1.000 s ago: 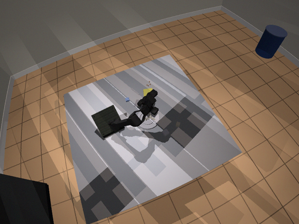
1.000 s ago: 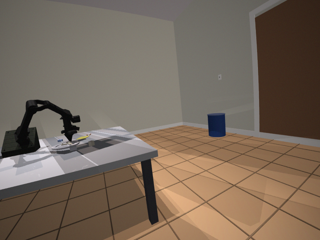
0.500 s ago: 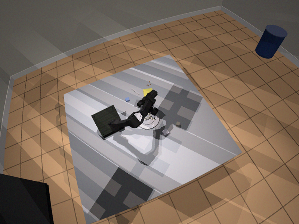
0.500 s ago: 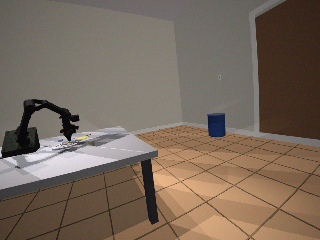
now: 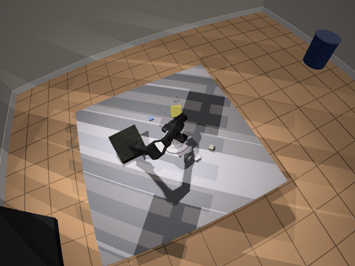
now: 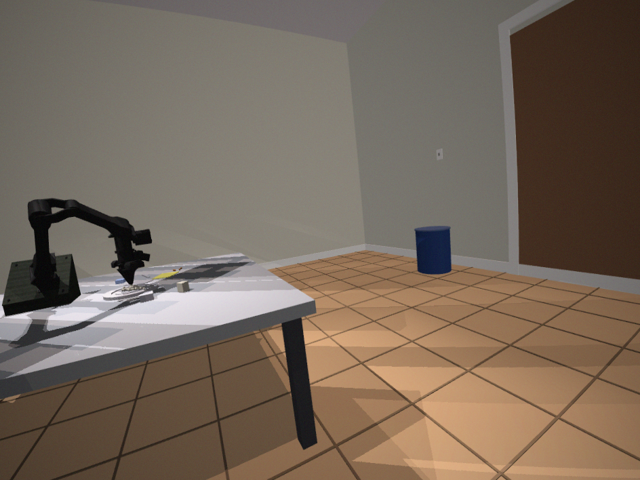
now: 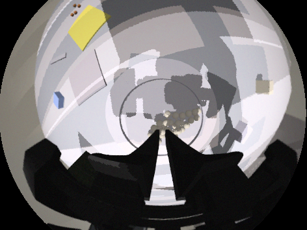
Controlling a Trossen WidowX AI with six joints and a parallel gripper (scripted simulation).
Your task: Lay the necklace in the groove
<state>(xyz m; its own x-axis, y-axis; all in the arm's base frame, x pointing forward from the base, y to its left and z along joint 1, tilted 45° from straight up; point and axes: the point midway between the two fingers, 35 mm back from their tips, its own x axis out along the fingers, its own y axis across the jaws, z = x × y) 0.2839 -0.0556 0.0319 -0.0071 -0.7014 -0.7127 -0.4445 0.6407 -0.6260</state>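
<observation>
My gripper tip is now 2 cm above the round bead board. Also, from my gripper tip: grey card 1 cm ahead, 18 cm to the left, 3 cm below; then beige cube 19 cm ahead, 18 cm to the right, 2 cm below; then white block 7 cm ahead, 19 cm to the right, 2 cm below.
</observation>
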